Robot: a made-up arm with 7 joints. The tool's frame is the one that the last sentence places.
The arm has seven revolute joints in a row. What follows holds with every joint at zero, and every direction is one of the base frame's. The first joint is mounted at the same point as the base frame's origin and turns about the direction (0.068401, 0.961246, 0.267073), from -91.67 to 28.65 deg. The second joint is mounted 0.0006 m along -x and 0.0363 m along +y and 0.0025 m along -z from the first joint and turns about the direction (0.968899, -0.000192, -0.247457), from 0 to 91.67 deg. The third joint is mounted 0.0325 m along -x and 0.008 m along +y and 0.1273 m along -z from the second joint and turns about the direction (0.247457, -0.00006, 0.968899), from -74.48 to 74.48 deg. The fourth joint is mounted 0.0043 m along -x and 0.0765 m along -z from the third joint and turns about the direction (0.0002, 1, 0.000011), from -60 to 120 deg. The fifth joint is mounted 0.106 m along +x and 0.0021 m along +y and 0.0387 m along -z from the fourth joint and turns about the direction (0.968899, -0.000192, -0.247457), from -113 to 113 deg. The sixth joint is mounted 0.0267 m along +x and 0.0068 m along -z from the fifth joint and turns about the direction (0.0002, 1, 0.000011), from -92.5 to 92.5 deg. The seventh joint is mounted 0.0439 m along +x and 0.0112 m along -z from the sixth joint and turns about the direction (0.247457, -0.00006, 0.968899), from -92.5 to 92.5 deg. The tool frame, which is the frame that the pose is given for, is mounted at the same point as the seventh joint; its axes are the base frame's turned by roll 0, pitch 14.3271 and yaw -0.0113 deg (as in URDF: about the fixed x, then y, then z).
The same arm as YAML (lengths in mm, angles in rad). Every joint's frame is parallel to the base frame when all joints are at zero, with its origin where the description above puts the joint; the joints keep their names.
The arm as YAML. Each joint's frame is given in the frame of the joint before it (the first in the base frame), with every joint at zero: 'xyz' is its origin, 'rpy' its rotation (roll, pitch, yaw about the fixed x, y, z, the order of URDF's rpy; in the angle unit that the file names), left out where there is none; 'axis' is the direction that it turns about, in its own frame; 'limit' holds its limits. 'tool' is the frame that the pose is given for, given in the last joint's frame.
units:
  length: mm
  angle: rad
joints:
  - name: joint 1
    type: revolute
    origin:
      xyz: [0.0, 0.0, 0.0]
    axis: [0.068403, 0.961235, 0.26711]
    limit:
      lower: -1.5999
      upper: 0.5
  - name: joint 2
    type: revolute
    origin:
      xyz: [-0.6, 36.3, -2.5]
    axis: [0.968889, -0.0002, -0.247497]
    limit:
      lower: 0.0
      upper: 1.5999
  - name: joint 3
    type: revolute
    origin:
      xyz: [-32.5, 8.0, -127.3]
    axis: [0.247497, -0.0001, 0.968889]
    limit:
      lower: -1.2999
      upper: 1.2999
  - name: joint 4
    type: revolute
    origin:
      xyz: [-4.3, 0.0, -76.5]
    axis: [0.0002, 1.0, 0.0]
    limit:
      lower: -1.0472
      upper: 2.0944
  - name: joint 5
    type: revolute
    origin:
      xyz: [106.0, 2.1, -38.7]
    axis: [0.968889, -0.0002, -0.247497]
    limit:
      lower: -1.9722
      upper: 1.9722
  - name: joint 6
    type: revolute
    origin:
      xyz: [26.7, 0.0, -6.8]
    axis: [0.0002, 1.0, 0.0]
    limit:
      lower: -1.6144
      upper: 1.6144
  - name: joint 7
    type: revolute
    origin:
      xyz: [43.9, 0.0, -11.2]
    axis: [0.247497, -0.0001, 0.968889]
    limit:
      lower: -1.6144
      upper: 1.6144
tool:
  origin:
    xyz: [0.0, 0.0, 0.0]
    rpy: [0.0, 0.2501, -0.0002]

